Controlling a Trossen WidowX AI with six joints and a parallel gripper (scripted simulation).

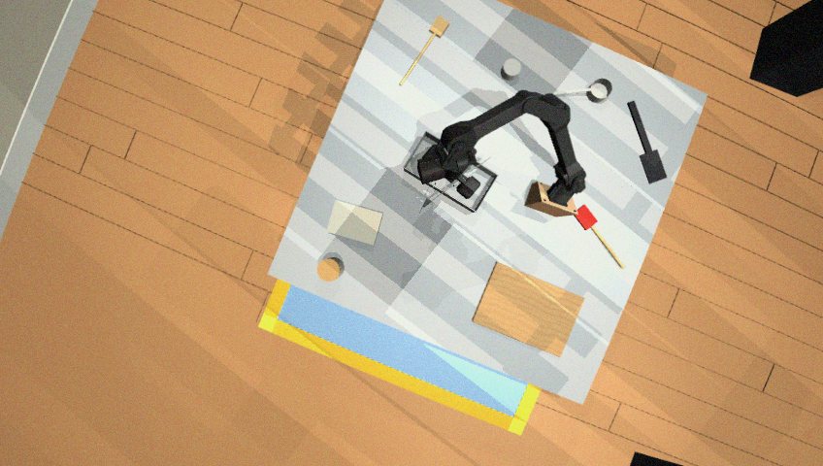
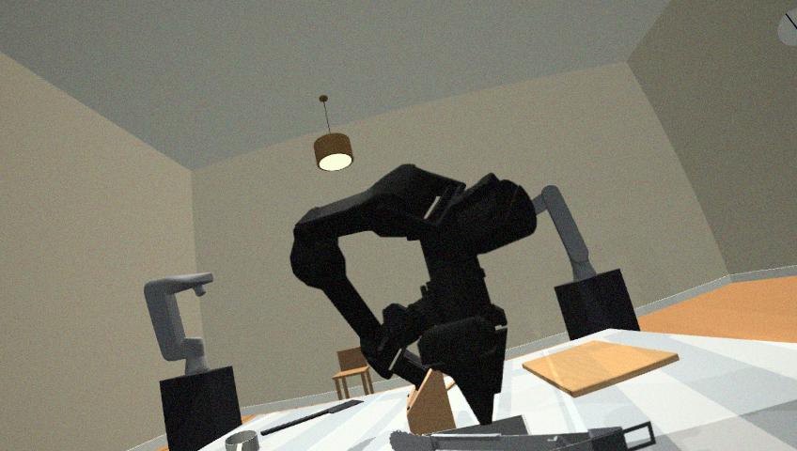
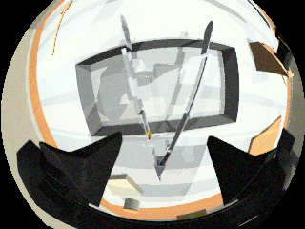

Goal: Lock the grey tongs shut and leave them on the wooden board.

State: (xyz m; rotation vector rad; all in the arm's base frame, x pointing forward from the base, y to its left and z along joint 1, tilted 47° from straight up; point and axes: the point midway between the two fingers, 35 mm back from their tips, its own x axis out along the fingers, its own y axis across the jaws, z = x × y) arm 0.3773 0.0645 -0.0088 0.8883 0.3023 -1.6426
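The roasting tin lies 100 mm below my gripper tip, 40 mm to the right of it and 10 mm behind it. From my gripper tip the other things lie so: red-headed spatula 610 mm behind, 120 mm below, 10 mm to the right; cream tile 270 mm ahead, 240 mm to the left, 110 mm below; wooden board 450 mm behind, 350 mm to the left, 120 mm below.
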